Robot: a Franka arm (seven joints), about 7 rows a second.
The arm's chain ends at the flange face. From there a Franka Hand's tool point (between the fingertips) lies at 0.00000 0.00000 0.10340 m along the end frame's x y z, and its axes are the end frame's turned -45 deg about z.
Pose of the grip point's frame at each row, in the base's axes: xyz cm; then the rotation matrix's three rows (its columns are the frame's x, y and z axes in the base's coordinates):
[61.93, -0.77, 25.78], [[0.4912, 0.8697, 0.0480], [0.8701, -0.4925, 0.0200], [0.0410, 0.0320, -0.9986]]
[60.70, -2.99, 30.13], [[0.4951, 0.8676, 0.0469], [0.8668, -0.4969, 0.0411], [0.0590, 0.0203, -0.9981]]
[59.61, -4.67, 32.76], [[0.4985, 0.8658, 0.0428], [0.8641, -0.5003, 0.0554], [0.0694, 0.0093, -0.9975]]
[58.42, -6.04, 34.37], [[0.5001, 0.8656, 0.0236], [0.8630, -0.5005, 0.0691], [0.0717, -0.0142, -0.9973]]
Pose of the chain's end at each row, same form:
[61.43, -0.98, 36.11], [[0.9623, 0.2676, 0.0480], [0.2670, -0.9635, 0.0200], [0.0516, -0.0064, -0.9986]]
[60.22, -3.41, 40.45], [[0.9636, 0.2634, 0.0469], [0.2616, -0.9643, 0.0411], [0.0561, -0.0274, -0.9981]]
[59.17, -5.24, 43.07], [[0.9647, 0.2597, 0.0428], [0.2572, -0.9648, 0.0554], [0.0556, -0.0425, -0.9975]]
[58.18, -6.75, 44.68], [[0.9657, 0.2584, 0.0236], [0.2563, -0.9641, 0.0691], [0.0407, -0.0607, -0.9973]]

